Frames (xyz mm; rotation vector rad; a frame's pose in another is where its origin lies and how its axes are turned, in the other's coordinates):
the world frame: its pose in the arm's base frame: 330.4 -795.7 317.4 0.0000 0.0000 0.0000
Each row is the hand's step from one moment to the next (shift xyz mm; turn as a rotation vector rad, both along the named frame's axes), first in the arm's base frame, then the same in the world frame.
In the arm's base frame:
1: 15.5 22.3 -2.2 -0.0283 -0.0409 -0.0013
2: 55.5 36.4 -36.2 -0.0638 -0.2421 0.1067
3: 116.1 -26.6 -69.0 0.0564 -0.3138 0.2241
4: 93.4 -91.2 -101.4 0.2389 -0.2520 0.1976
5: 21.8 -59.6 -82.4 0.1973 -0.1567 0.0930
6: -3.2 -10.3 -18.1 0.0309 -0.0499 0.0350
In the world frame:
1: 15.5 22.3 -2.2 -0.0283 -0.0409 -0.0013
2: 55.5 36.4 -36.2 -0.0638 -0.2421 0.1067
3: 116.1 -26.6 -69.0 0.0564 -0.3138 0.2241
4: 93.4 -91.2 -101.4 0.2389 -0.2520 0.1976
5: 21.8 -59.6 -82.4 0.1973 -0.1567 0.0930
6: -3.2 -10.3 -18.1 0.0309 -0.0499 0.0350

